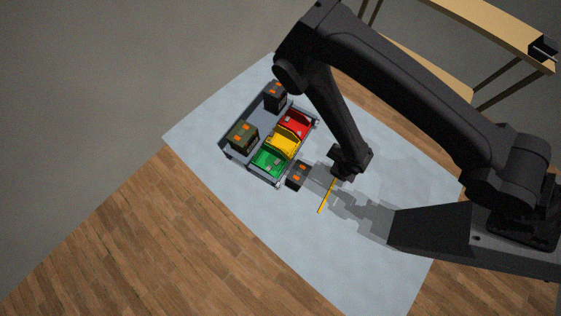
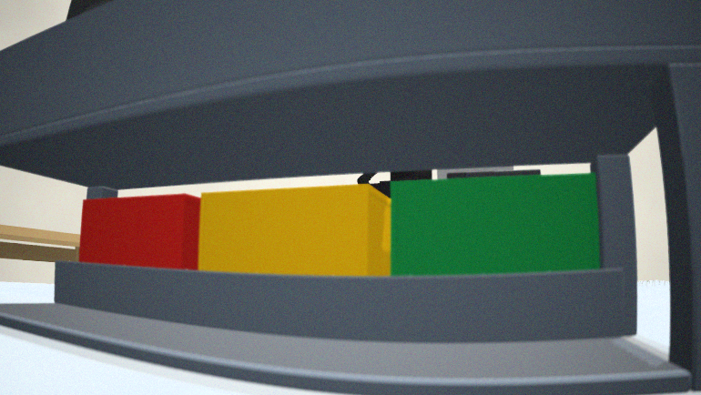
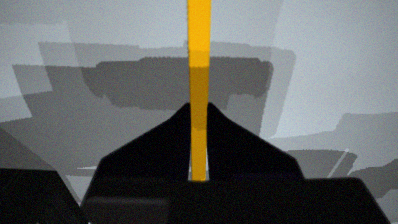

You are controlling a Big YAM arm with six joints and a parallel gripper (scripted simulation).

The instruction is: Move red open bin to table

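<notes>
Right now the thin yellow rod is 10 mm below my hand. Also, from my hand: green bin (250 mm ahead, 220 mm to the left, 30 mm above); then yellow bin (290 mm ahead, 110 mm to the left, 30 mm above); then red open bin (330 mm ahead, 30 mm above, 10 mm to the left).
</notes>
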